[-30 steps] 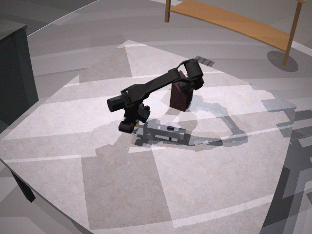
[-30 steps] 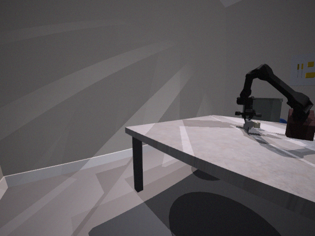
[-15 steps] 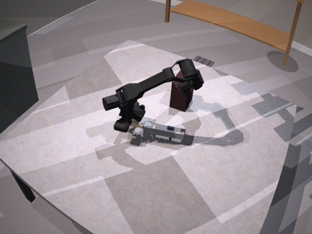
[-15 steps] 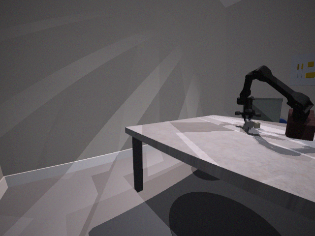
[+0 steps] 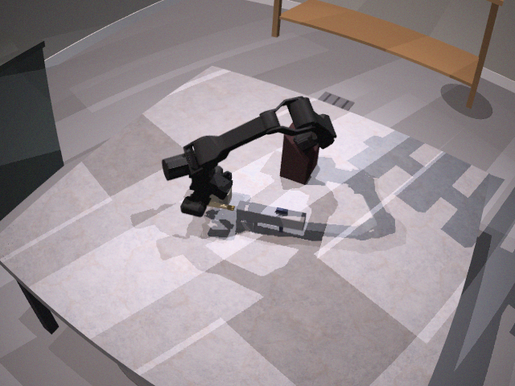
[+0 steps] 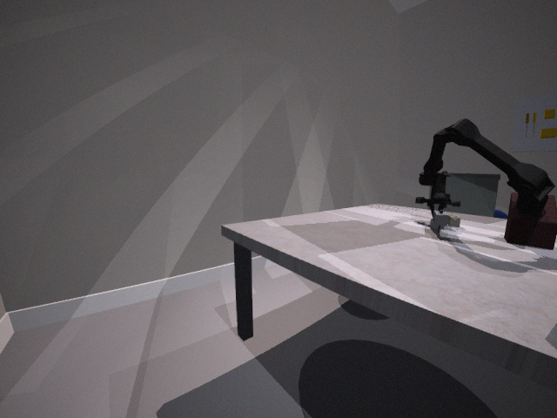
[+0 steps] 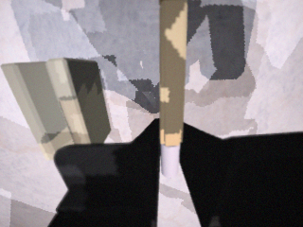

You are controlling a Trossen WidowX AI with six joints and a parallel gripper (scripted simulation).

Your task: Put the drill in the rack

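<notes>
Right now the drill is 4 cm to the left of my gripper tip, 4 cm above it and 1 cm behind it. The rest, counted from my gripper tip: grey housing: 19 cm to the left, 3 cm behind, 3 cm above; then key: 22 cm to the left, 4 cm above, 3 cm behind; then rack: 8 cm behind, 1 cm to the left, 1 cm above.
</notes>
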